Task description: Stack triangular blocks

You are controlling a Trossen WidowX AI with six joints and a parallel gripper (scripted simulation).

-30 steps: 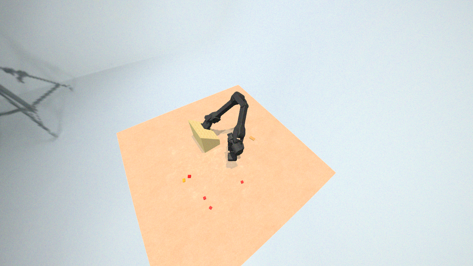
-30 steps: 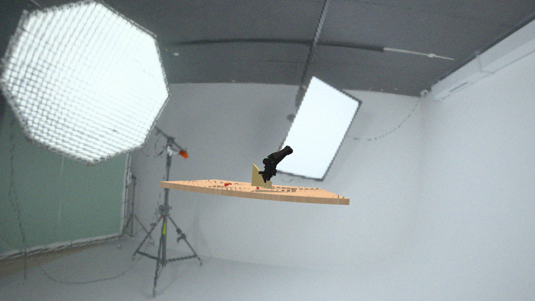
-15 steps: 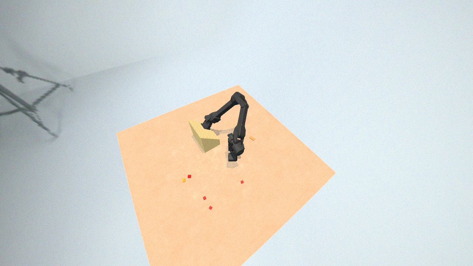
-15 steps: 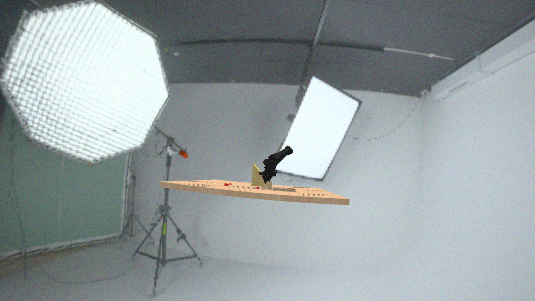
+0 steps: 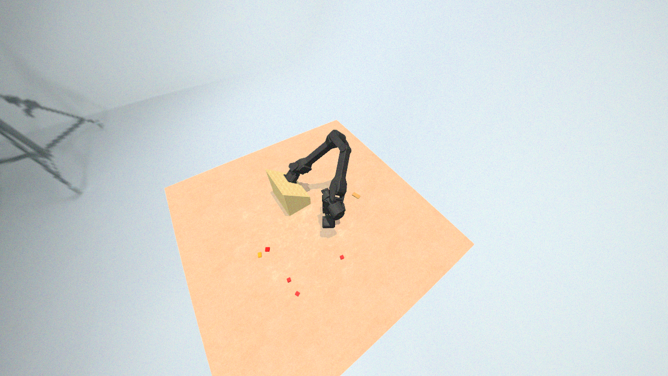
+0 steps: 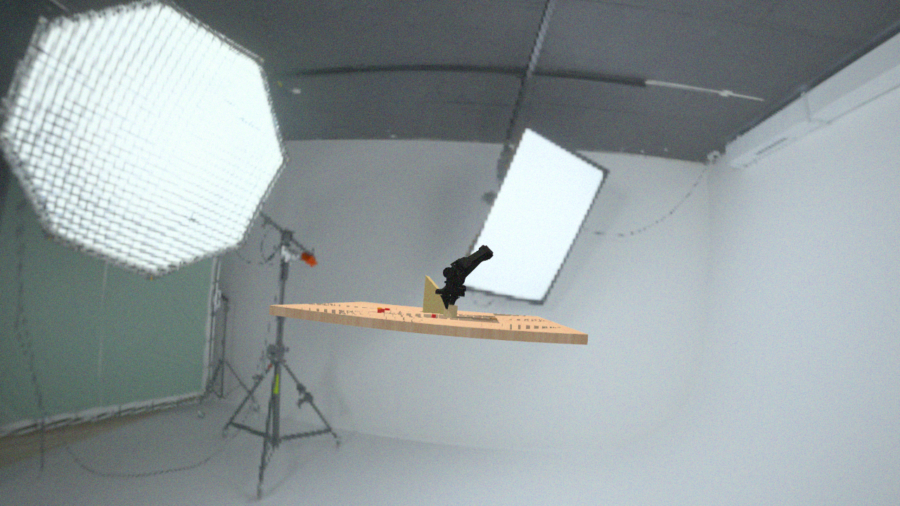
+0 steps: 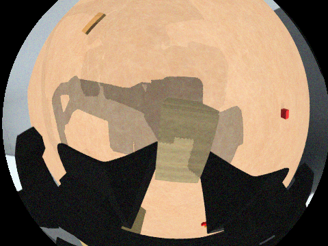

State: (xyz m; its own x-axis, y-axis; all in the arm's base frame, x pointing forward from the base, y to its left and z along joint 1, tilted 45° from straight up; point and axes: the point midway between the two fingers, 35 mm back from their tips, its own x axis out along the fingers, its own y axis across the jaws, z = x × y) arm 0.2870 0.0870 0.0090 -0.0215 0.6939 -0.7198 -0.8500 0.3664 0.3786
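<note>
My gripper tip is now 1 cm below the triangular block.
</note>
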